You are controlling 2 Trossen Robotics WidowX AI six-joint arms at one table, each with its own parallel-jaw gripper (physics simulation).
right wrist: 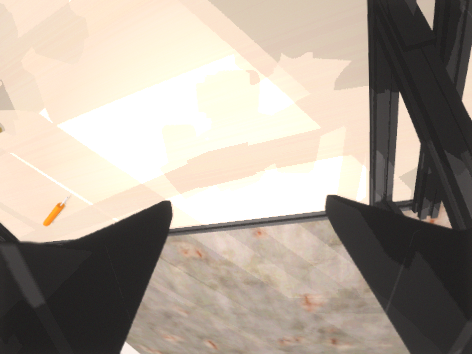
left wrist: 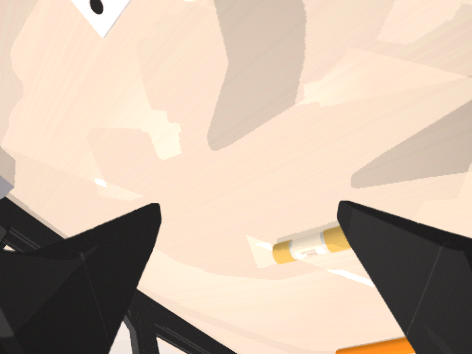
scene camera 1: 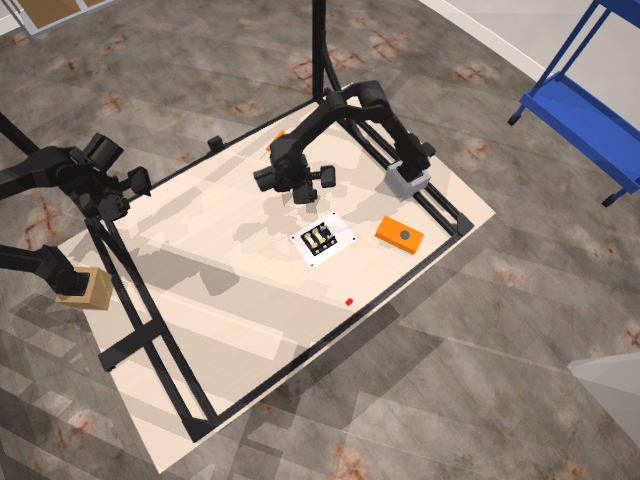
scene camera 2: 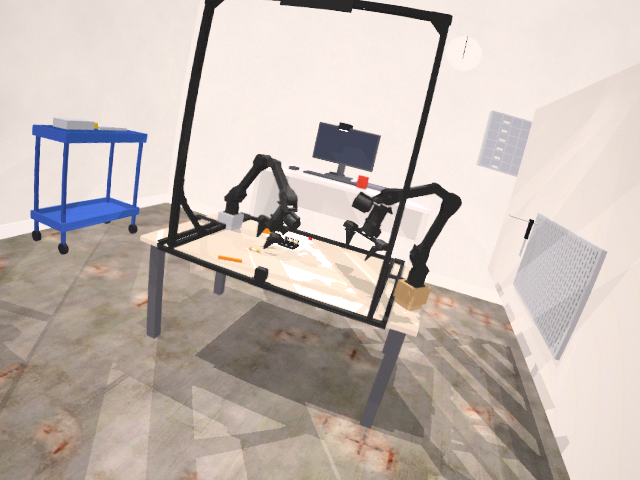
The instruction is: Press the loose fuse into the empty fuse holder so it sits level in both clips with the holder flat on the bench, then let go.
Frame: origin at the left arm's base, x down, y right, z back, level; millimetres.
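Seen in the pictures: left gripper, fingertip midpoint: [left wrist: 250, 210] [scene camera 1: 311, 186] [scene camera 2: 260, 242]; right gripper, fingertip midpoint: [right wrist: 249, 204] [scene camera 1: 135, 201] [scene camera 2: 355, 254]; left arm's base at its link origin: [scene camera 1: 409, 171] [scene camera 2: 231, 212]; right arm's base at its link origin: [scene camera 1: 76, 284] [scene camera 2: 414, 284].
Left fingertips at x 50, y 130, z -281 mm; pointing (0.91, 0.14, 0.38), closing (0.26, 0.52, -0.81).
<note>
Offsets run from my left fingertips to a thing's top centre. "pt": to the spot under its first point.
The loose fuse @[dx +12, dy +58, dz -9 mm] [scene camera 2: 254, 249] [left wrist: 310, 245], cream with gold end caps, lies on the bench. In the left wrist view the right-hand finger hides one end of it; in scene camera 1 it does not show, with the left arm over that area. The black fuse holder [scene camera 1: 318, 238] [scene camera 2: 291, 242] stands on a white plate @[pt dx +25, dy -195, dz +14 mm] [scene camera 1: 346, 235] [left wrist: 102, 20]. Two rows bear fuses; the row at the right shows bare silver clips. My left gripper [scene camera 1: 317, 188] [scene camera 2: 262, 240] [left wrist: 250, 210] is open and empty above the bench near the fuse. My right gripper [scene camera 1: 135, 202] [scene camera 2: 357, 251] [right wrist: 249, 204] is open and empty, high above the bench.
An orange box @[dx -8, dy -277, dz +151 mm] [scene camera 1: 390, 229] with a grey knob lies right of the plate in scene camera 1. A small red block @[dx +18, dy -372, dz -89 mm] [scene camera 1: 348, 301] lies near the table edge. An orange screwdriver @[dx +13, dy +235, dz -28 mm] [scene camera 1: 279, 136] [scene camera 2: 229, 258] [right wrist: 54, 214] lies near the opposite edge. Black frame rails [scene camera 2: 310, 298] border the table.
</note>
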